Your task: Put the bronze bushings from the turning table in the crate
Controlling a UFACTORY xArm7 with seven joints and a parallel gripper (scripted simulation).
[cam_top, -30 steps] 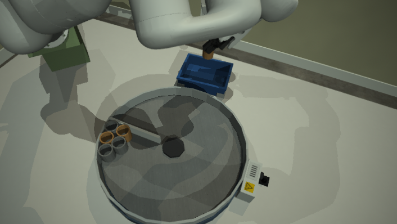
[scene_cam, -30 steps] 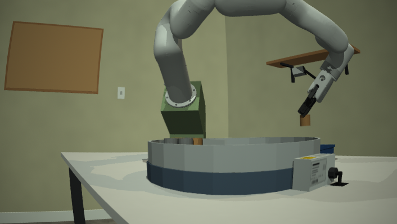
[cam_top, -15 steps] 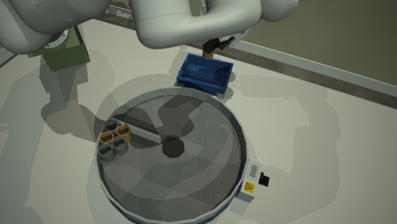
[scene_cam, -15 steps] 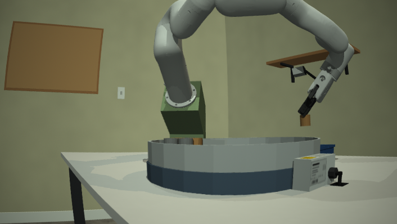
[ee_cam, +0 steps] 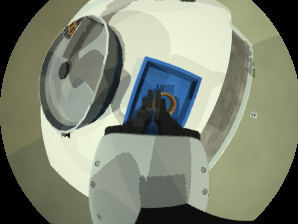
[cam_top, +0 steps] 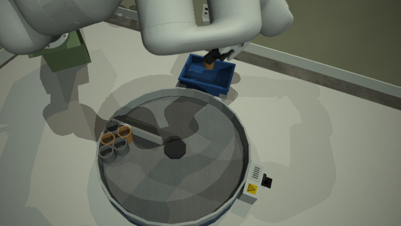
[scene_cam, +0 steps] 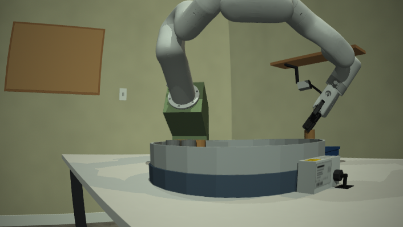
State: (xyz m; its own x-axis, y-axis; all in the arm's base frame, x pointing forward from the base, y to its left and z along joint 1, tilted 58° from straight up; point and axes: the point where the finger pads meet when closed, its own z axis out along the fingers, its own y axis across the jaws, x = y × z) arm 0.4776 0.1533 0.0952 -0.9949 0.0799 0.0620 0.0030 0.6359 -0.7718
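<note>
The blue crate is 10 cm below my hand and 2 cm to the left of it. From my hand the other things lie so: round turning table (31 cm to the right, 11 cm behind, 8 cm below).
</note>
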